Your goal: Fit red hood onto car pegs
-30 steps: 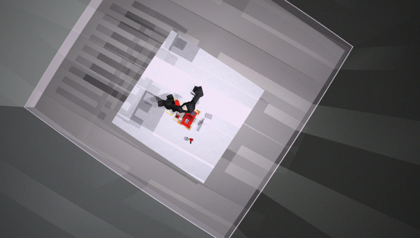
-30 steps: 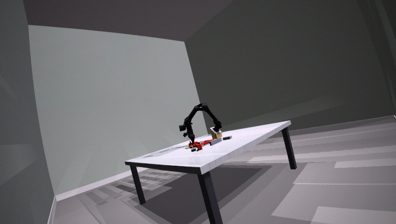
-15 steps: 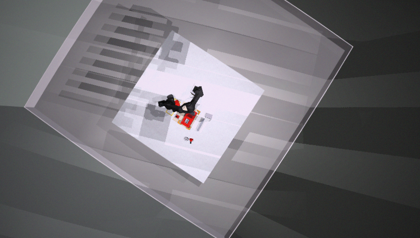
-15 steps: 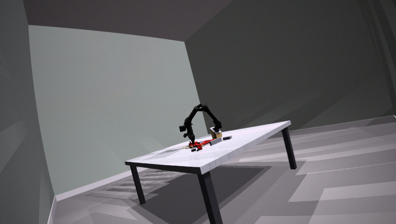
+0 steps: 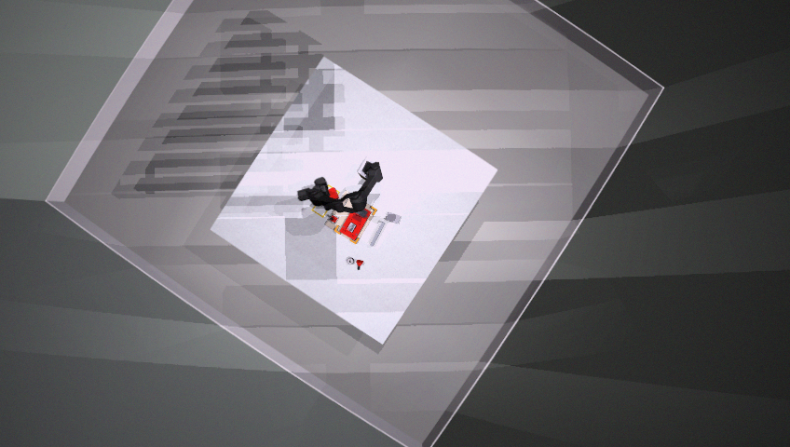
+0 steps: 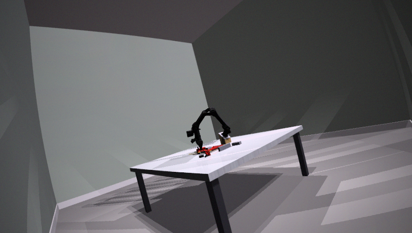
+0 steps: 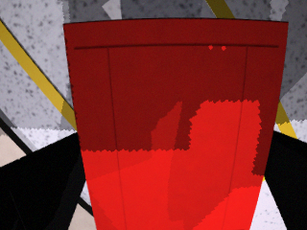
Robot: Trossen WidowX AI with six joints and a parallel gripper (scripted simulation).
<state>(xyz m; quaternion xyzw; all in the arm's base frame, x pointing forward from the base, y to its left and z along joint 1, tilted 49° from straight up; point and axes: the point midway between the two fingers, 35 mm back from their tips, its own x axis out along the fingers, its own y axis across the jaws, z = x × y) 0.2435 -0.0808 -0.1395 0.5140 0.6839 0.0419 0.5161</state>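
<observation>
My gripper tip is 19 cm to the right of the jig and 7 cm short of it. Also, from my gripper tip: wheel (30 cm ahead, 29 cm to the left); grey bar (37 cm to the left, 8 cm ahead, 1 cm above); red hood (right at my gripper tip).
</observation>
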